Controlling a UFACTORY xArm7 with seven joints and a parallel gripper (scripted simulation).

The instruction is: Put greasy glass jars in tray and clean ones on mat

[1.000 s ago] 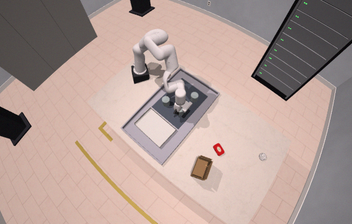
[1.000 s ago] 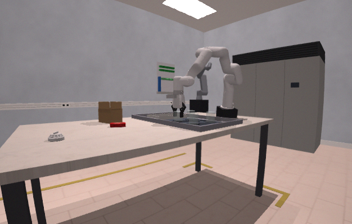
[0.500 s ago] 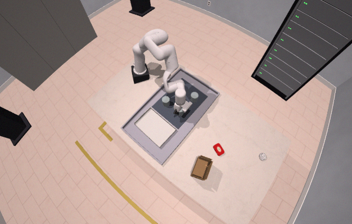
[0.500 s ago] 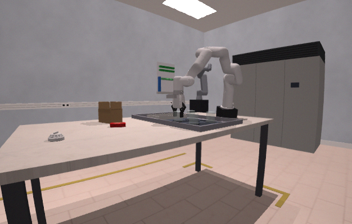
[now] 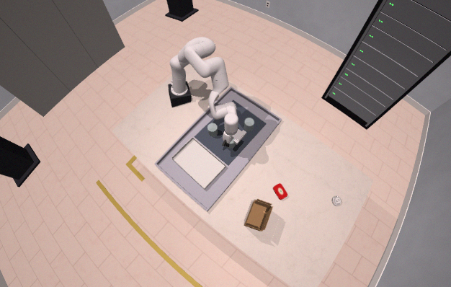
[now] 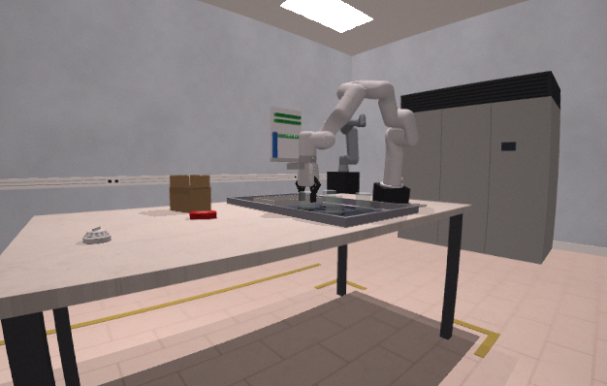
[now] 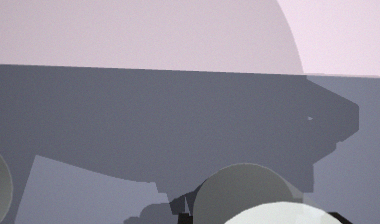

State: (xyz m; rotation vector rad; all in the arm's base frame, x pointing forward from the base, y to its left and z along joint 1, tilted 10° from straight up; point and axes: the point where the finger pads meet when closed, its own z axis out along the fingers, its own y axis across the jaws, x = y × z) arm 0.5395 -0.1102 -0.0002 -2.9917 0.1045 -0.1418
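Right now my hand is 90 mm past the pale tray, 230 mm to the left of it and 40 mm above it. From my hand the other things lie so: dark drying mat: 60 mm behind, 90 mm to the left, 50 mm below; then cardboard box: 400 mm ahead, 300 mm to the right, 10 mm above; then red flat object: 440 mm ahead, 100 mm to the right, 30 mm below.
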